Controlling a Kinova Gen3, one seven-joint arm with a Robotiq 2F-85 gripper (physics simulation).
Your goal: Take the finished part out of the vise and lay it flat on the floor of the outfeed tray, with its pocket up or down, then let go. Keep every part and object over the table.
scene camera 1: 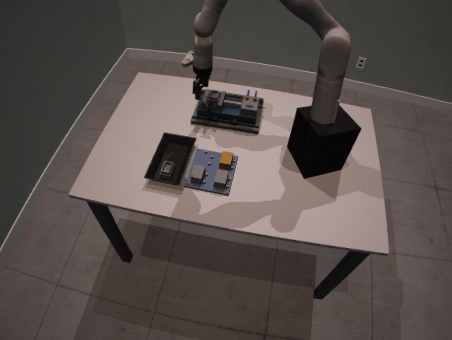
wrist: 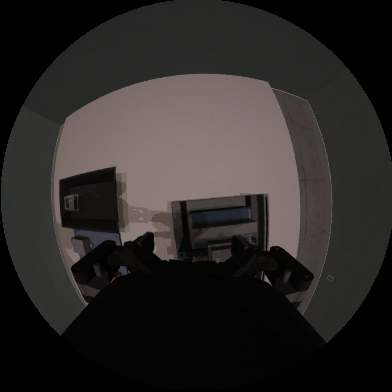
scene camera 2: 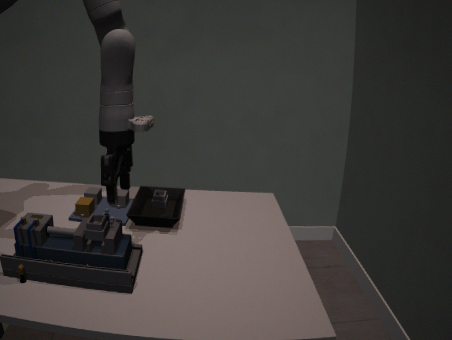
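Seen in the pictures: gripper, fingertip midpoint: (scene camera 1: pixel 201 92) (wrist: pixel 192 243) (scene camera 2: pixel 119 196); arm's base at its link origin: (scene camera 1: pixel 322 116).
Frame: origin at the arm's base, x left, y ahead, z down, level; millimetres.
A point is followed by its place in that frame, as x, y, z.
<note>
The finished part (scene camera 1: pixel 214 95) @[-162, 441, 129] (scene camera 2: pixel 97 225) @[-183, 449, 118] (wrist: pixel 220 251) @[-144, 454, 115], a grey block with a pocket facing up, sits between the jaws of the blue and grey vise (scene camera 1: pixel 235 108) @[-146, 342, 170] (scene camera 2: pixel 65 251) @[-212, 378, 172] (wrist: pixel 220 215) @[-155, 497, 170]. My gripper (scene camera 1: pixel 198 94) @[-107, 483, 79] (scene camera 2: pixel 118 193) @[-107, 483, 79] (wrist: pixel 192 243) @[-107, 483, 79] is open and empty, pointing down above the jaw end of the vise. In the wrist view the part shows nearer the right finger, with its lower portion hidden by the gripper. The black outfeed tray (scene camera 1: pixel 177 150) @[107, 531, 218] (scene camera 2: pixel 155 220) @[56, 542, 199] (wrist: pixel 95 192) @[134, 556, 218] holds another grey pocketed part (scene camera 1: pixel 167 168) @[219, 535, 197] (scene camera 2: pixel 160 199) @[195, 540, 193] (wrist: pixel 71 202) @[223, 535, 197] near one end.
A blue plate (scene camera 1: pixel 209 186) @[246, 364, 222] (scene camera 2: pixel 118 214) @[131, 426, 222] with small pegs, a yellow block (scene camera 1: pixel 226 160) @[137, 323, 186] (scene camera 2: pixel 84 206) @[94, 333, 191] and two grey blocks stands beside the tray. Thin blue hoses (scene camera 1: pixel 252 93) @[-212, 268, 121] (scene camera 2: pixel 31 240) rise at the vise's other end. The arm stands on a black pedestal (scene camera 1: pixel 325 147) @[101, -27, 53].
</note>
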